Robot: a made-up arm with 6 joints. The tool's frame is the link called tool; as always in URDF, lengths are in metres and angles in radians.
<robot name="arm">
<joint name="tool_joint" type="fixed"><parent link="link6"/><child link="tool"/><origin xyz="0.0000 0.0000 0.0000" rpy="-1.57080 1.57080 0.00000"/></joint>
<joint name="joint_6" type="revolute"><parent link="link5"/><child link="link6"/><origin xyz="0.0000 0.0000 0.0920" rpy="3.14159 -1.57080 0.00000"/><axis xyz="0 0 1"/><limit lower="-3.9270" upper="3.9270" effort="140" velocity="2"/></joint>
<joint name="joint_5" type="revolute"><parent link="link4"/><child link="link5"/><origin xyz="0.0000 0.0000 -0.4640" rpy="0.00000 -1.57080 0.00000"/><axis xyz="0 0 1"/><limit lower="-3.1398" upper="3.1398" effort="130" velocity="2.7"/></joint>
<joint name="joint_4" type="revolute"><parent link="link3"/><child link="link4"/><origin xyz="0.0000 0.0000 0.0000" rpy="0.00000 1.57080 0.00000"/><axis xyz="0 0 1"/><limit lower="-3.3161" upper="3.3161" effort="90" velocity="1.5"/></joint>
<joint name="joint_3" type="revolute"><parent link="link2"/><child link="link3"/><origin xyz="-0.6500 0.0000 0.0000" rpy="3.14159 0.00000 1.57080"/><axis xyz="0 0 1"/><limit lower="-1.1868" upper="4.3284" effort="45" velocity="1"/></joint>
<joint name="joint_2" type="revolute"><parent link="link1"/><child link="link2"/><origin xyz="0.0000 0.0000 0.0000" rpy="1.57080 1.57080 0.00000"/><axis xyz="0 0 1"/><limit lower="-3.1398" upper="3.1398" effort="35" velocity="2.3"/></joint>
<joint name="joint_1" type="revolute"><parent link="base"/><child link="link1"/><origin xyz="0.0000 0.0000 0.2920" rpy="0.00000 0.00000 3.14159"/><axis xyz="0 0 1"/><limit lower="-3.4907" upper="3.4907" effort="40" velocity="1.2"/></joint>
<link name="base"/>
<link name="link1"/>
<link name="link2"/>
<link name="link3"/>
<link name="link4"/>
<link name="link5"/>
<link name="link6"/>
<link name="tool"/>
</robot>
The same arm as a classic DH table. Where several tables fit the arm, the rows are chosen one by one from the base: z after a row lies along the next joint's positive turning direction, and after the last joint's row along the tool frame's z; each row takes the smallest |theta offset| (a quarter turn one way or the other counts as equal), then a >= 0, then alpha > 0; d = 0 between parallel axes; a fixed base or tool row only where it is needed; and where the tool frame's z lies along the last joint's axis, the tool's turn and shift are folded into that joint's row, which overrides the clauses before.
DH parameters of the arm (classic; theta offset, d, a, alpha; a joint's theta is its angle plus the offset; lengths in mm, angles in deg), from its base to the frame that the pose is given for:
joint_1: 0 292 0 -90
joint_2: -90 0 650 180
joint_3: 0 0 0 -90
joint_4: 0 -464 0 90
joint_5: 0 92 0 -90
joint_6: 90 0 0 90
tool (fixed): -90 0 0 0
Joint limits (deg, base to tool): -200..200 -179.9..179.9 -68..248 -190..190 -179.9..179.9 -225..225

